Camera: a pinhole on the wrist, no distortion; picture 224 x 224 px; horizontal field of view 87.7 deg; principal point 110.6 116.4 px. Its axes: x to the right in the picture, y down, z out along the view. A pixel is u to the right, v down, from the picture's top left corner.
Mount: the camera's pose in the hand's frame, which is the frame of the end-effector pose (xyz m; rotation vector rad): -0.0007 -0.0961 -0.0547 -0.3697 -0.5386 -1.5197
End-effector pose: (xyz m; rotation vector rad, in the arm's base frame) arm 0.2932 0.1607 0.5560 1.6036 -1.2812 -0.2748
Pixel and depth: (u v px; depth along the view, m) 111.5 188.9 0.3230
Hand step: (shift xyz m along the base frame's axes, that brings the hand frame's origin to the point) -0.1462 -0.2610 0.0260
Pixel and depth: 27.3 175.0 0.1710
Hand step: -0.0521 -0.0660 0.0964
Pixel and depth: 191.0 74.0 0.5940
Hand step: -0.4913 -0.1305 -0.5001
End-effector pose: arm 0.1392 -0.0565 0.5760 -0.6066 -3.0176 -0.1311
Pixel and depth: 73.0 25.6 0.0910
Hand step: 0.0641 -0.0528 -0.0055
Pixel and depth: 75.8 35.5 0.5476
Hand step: 0.5112 0.1630 -0.2804
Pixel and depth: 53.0 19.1 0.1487
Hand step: 0.1421 -0.0117 -0.0234
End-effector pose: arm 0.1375 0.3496 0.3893 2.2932 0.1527 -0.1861
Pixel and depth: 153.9 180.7 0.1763
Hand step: 0.0543 -0.0647 -0.1421
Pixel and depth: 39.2 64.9 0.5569
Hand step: -0.2210 -0.4838 0.2780
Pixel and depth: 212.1 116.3 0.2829
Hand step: -0.0881 -0.1393 -0.3086
